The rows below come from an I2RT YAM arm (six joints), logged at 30 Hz.
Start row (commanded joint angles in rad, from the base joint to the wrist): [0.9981 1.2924 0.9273 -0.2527 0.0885 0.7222]
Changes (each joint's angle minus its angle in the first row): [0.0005 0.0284 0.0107 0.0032 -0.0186 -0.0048]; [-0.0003 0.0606 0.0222 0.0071 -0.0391 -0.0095]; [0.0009 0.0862 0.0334 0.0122 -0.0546 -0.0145]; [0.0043 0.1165 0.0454 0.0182 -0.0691 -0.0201]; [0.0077 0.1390 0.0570 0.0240 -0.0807 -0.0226]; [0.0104 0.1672 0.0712 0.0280 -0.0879 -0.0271]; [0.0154 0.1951 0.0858 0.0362 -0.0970 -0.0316]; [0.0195 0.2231 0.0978 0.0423 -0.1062 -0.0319]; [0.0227 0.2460 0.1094 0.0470 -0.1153 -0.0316]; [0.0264 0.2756 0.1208 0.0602 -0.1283 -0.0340]
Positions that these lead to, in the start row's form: [0.9986 1.3208 0.9380 -0.2495 0.0699 0.7174]; [0.9978 1.3530 0.9495 -0.2456 0.0494 0.7127]; [0.9990 1.3786 0.9607 -0.2405 0.0339 0.7077]; [1.0024 1.4089 0.9727 -0.2345 0.0194 0.7021]; [1.0058 1.4314 0.9843 -0.2287 0.0078 0.6996]; [1.0085 1.4596 0.9985 -0.2247 0.0006 0.6951]; [1.0135 1.4875 1.0131 -0.2165 -0.0085 0.6906]; [1.0176 1.5155 1.0251 -0.2104 -0.0177 0.6903]; [1.0208 1.5384 1.0367 -0.2057 -0.0268 0.6906]; [1.0245 1.5680 1.0481 -0.1925 -0.0398 0.6882]
